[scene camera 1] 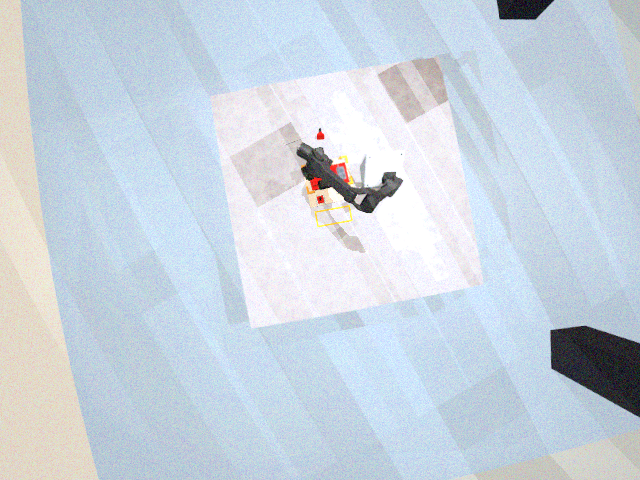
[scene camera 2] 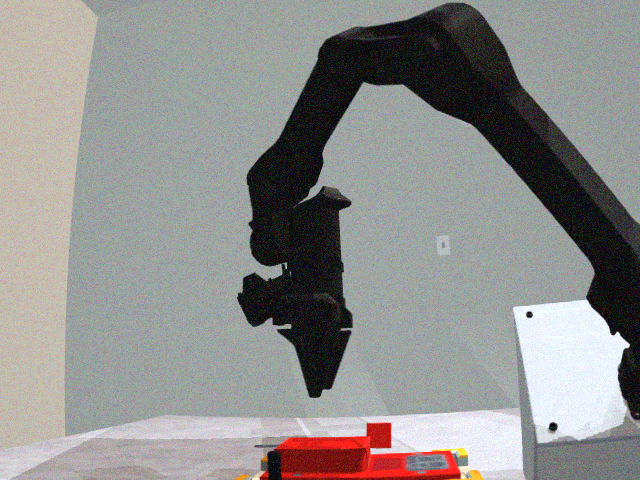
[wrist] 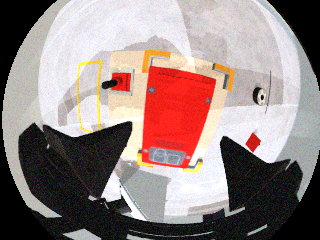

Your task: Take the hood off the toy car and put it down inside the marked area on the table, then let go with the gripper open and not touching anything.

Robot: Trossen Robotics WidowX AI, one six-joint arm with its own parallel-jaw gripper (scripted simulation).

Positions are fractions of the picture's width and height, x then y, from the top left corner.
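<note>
There is a red hood (wrist: 0.56, 0.43) that I can see. And there is my gripper (scene camera 2: 0.50, 0.82), which stands open and holds nothing; the same gripper (wrist: 0.56, 0.56) is visible to me here as well.
</note>
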